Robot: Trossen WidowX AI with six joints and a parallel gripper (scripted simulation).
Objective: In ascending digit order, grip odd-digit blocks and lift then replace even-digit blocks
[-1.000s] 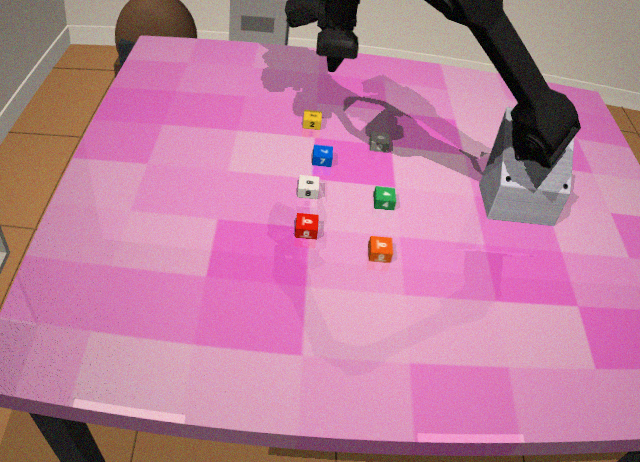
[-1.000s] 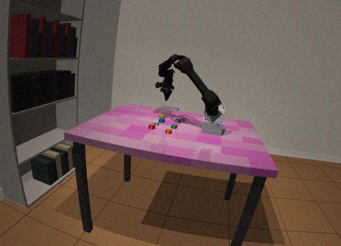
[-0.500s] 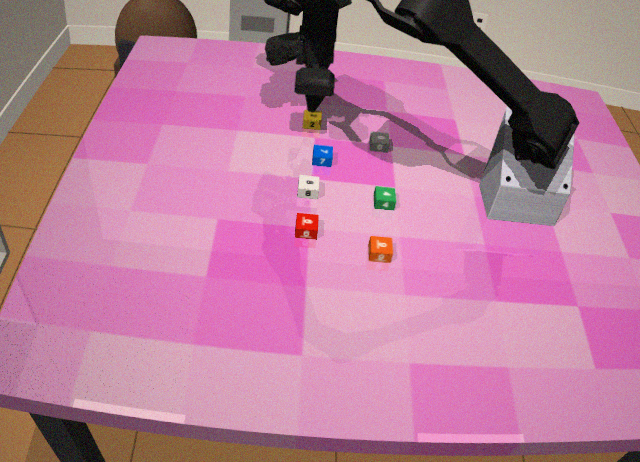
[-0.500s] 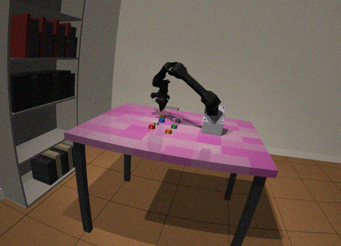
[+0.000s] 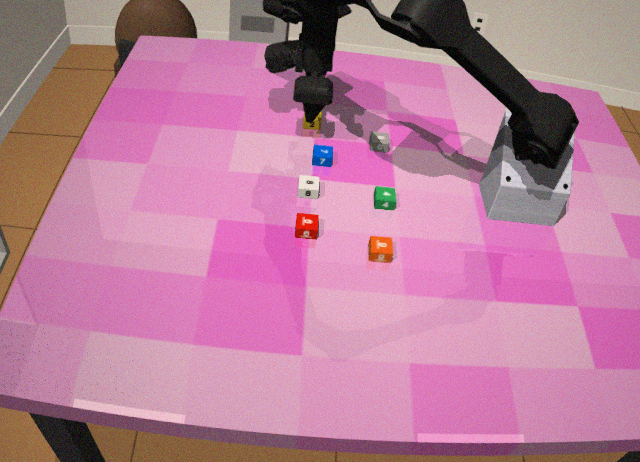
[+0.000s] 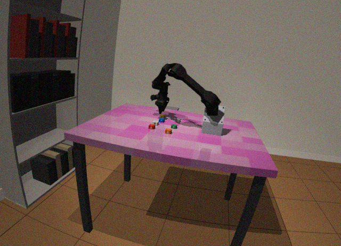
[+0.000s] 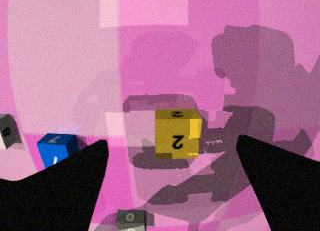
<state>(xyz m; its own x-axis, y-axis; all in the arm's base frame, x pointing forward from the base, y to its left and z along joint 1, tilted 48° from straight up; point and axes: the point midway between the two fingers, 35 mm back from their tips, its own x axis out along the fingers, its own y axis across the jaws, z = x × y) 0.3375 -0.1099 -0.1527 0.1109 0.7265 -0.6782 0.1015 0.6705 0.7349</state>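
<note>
My gripper tip is 30 mm above the yellow block and 10 mm past it. Also, from my gripper tip: blue block 100 mm to the left, 30 mm below, 20 mm behind; then white block 180 mm to the left, 30 mm below, 10 mm ahead; then grey block 120 mm behind, 50 mm to the left, 30 mm below.
</note>
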